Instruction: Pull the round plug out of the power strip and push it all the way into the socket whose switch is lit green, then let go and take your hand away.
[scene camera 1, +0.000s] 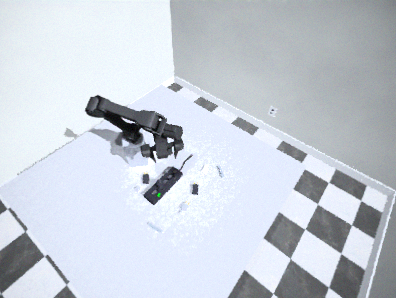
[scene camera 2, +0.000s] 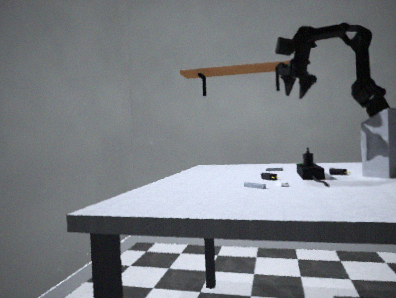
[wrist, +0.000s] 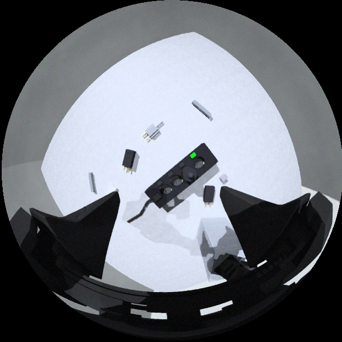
In view: my gripper (scene camera 2: 294, 97) and a black power strip (wrist: 156, 192).
My gripper also shows in the wrist view (wrist: 169, 194).
